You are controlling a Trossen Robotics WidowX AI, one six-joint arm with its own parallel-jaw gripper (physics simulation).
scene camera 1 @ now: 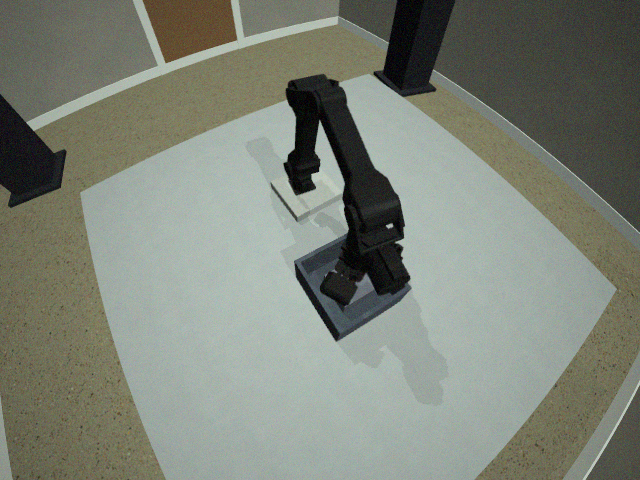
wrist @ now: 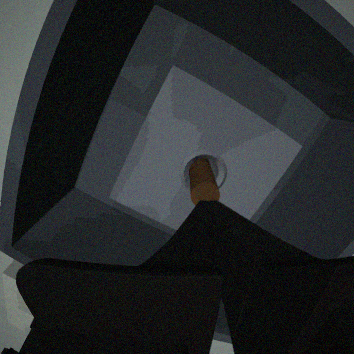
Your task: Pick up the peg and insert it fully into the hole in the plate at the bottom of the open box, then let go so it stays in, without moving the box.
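Places are measured from the arm's base along level axes (x ahead, y left, z up), in centimetres.
Pixels of known places: gripper, fingertip midpoint: (scene camera 1: 350,274) (wrist: 206,209); arm's base at its link origin: (scene camera 1: 302,184).
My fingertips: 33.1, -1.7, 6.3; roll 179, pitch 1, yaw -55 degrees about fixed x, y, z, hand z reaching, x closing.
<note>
Ahead of a thing's pixels: the offset from my fingertips to its top centre, as dx, dy, dz.
The orange-brown peg @(+0.4, +0.4, -0.4) (wrist: 204,181) stands in the round hole of the pale plate @(+0.5, +0.3, -3.1) (wrist: 150,170), with part of it sticking up; how deep it sits cannot be told. The plate lies at the bottom of the open dark blue-grey box @(+0.5, +0.3, +0.6) (scene camera 1: 315,303) (wrist: 300,215). My gripper (wrist: 206,209) is shut with nothing between its fingers. Its joined tips are over the box and overlap the near end of the peg in the wrist view; whether they touch it cannot be told. In the scene view the gripper and arm hide the peg and the hole.
The box walls rise around the plate on all sides. The arm's base stands on a pale slab (scene camera 1: 289,203) behind the box. Dark pillars (scene camera 1: 416,41) (scene camera 1: 23,160) stand at the back right and the left, beyond the light floor area (scene camera 1: 217,361).
</note>
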